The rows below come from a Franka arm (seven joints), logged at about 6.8 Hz.
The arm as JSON. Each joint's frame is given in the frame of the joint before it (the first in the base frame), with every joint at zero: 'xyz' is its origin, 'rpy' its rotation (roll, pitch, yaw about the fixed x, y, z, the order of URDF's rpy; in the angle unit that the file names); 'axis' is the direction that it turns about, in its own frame. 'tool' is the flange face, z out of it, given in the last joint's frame.
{
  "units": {
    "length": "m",
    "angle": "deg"
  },
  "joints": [
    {
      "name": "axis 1",
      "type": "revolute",
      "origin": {
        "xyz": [
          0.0,
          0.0,
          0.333
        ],
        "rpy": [
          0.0,
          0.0,
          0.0
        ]
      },
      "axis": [
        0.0,
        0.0,
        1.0
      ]
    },
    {
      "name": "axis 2",
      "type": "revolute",
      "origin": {
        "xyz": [
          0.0,
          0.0,
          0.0
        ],
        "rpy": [
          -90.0,
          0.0,
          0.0
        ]
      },
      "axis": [
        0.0,
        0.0,
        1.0
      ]
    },
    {
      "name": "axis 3",
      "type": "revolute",
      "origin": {
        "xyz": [
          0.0,
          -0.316,
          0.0
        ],
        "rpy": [
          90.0,
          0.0,
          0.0
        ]
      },
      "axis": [
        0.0,
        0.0,
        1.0
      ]
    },
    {
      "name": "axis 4",
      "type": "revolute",
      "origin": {
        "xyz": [
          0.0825,
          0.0,
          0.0
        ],
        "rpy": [
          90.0,
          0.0,
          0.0
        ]
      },
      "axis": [
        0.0,
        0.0,
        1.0
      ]
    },
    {
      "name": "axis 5",
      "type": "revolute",
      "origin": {
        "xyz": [
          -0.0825,
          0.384,
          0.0
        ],
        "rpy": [
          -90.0,
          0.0,
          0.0
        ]
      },
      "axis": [
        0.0,
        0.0,
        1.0
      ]
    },
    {
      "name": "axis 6",
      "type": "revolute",
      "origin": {
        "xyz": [
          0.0,
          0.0,
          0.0
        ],
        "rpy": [
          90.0,
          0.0,
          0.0
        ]
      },
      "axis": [
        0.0,
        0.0,
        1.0
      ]
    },
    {
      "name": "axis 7",
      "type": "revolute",
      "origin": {
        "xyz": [
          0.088,
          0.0,
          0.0
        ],
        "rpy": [
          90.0,
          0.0,
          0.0
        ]
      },
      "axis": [
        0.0,
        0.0,
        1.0
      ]
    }
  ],
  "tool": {
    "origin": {
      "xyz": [
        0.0,
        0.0,
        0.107
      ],
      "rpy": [
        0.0,
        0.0,
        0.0
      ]
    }
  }
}
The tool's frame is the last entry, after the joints.
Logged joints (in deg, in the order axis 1, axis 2, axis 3, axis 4, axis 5, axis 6, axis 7), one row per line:
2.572, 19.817, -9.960, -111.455, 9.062, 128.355, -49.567
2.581, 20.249, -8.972, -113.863, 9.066, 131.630, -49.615
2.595, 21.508, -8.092, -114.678, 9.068, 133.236, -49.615
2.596, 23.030, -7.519, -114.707, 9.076, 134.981, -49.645
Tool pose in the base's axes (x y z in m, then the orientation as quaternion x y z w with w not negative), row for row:
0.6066, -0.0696, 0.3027, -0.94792, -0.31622, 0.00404, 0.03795
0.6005, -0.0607, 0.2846, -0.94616, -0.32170, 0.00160, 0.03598
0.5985, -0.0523, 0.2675, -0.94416, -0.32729, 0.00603, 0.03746
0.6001, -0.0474, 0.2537, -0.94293, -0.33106, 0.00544, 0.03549
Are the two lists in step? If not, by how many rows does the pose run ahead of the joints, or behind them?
They are in step.
